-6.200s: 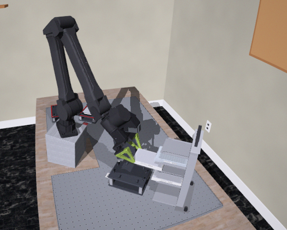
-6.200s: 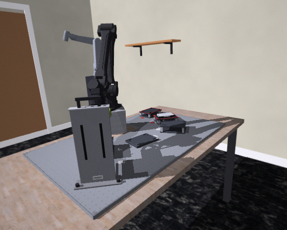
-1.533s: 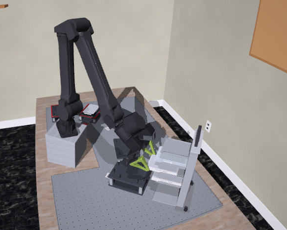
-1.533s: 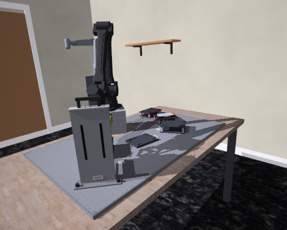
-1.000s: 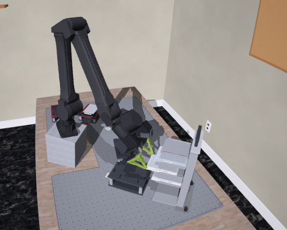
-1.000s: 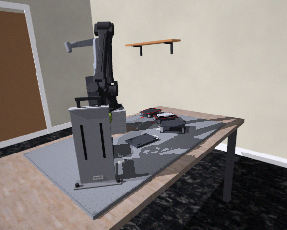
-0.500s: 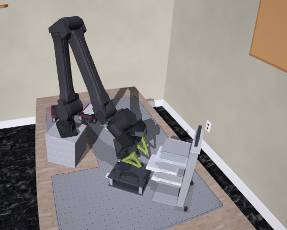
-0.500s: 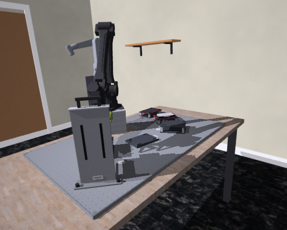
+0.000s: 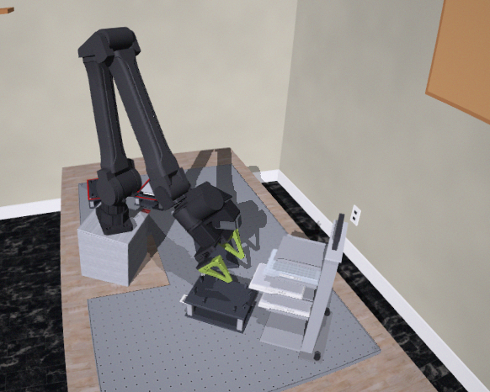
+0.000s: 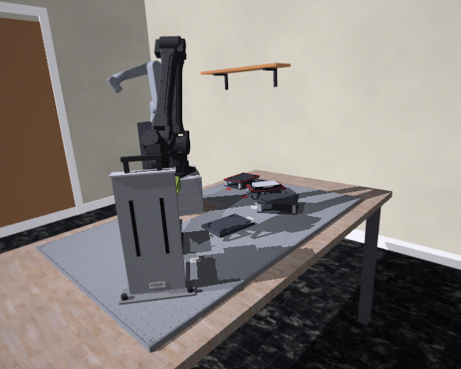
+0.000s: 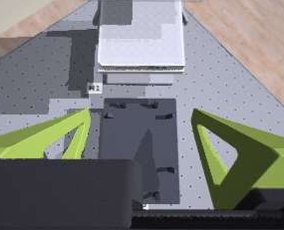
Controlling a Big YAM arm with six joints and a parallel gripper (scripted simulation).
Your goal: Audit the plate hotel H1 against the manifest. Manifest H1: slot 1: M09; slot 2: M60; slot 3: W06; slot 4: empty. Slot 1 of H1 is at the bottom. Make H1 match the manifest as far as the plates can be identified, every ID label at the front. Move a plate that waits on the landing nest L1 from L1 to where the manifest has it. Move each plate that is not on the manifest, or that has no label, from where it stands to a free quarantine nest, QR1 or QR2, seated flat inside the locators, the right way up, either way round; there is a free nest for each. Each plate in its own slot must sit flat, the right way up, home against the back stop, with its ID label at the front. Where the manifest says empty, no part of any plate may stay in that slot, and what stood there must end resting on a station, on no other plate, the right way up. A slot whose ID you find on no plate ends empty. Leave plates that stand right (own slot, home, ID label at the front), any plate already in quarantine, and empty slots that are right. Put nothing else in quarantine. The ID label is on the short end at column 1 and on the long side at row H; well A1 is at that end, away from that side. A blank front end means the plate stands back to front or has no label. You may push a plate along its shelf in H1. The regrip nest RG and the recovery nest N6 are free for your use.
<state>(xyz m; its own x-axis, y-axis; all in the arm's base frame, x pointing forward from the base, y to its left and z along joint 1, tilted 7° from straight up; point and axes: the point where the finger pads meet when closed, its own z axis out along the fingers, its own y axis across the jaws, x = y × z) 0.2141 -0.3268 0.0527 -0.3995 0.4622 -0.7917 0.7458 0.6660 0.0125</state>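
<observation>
Right now the clear plate is 90 mm ahead of my hand, 110 mm to the right of it and 50 mm above it. Also, from my hand: hotel back panel (150 mm ahead, 170 mm to the right, 10 mm below); h1 tag (130 mm ahead, 170 mm below).
</observation>
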